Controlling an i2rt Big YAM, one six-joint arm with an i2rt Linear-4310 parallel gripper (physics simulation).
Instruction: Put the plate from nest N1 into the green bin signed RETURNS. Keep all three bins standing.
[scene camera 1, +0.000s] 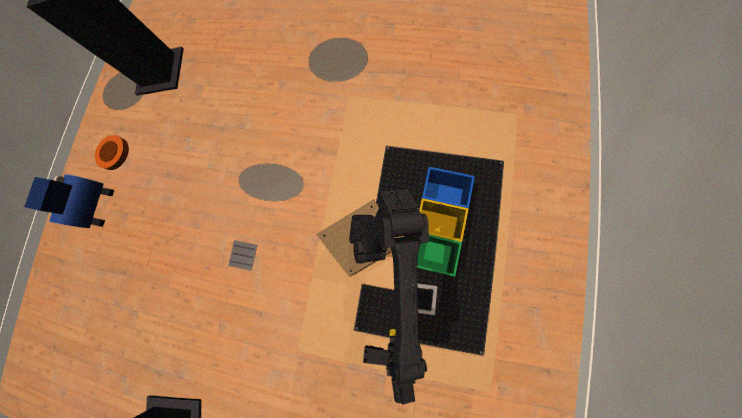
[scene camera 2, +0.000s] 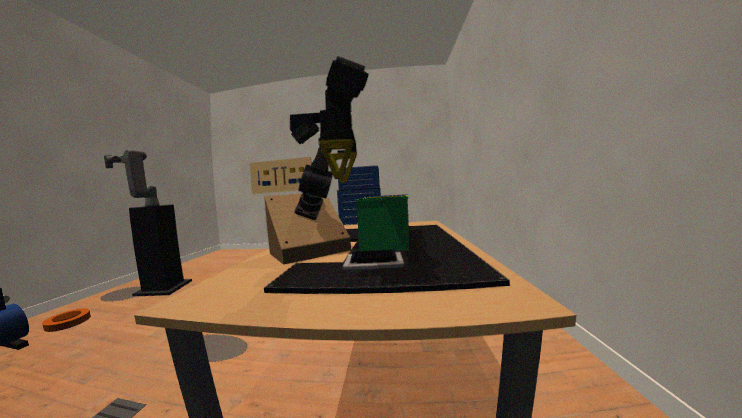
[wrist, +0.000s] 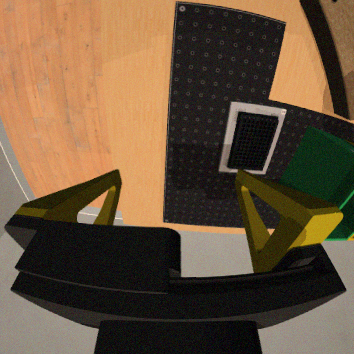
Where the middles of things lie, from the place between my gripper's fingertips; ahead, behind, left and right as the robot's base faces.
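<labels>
The black plate (wrist: 253, 133) is 140 mm to the left of my hand, 80 mm ahead of it and 210 mm below it. Counting from my hand again, the pale grey nest (wrist: 250, 107) is 80 mm ahead, 140 mm to the left and 230 mm below. I see the green bin (scene camera 2: 382, 222) 150 mm ahead of my hand, 320 mm to the left of it and 140 mm below it, while the yellow bin (scene camera 1: 448, 221) is 190 mm ahead of my hand, 440 mm to the left of it and 140 mm below it.
</labels>
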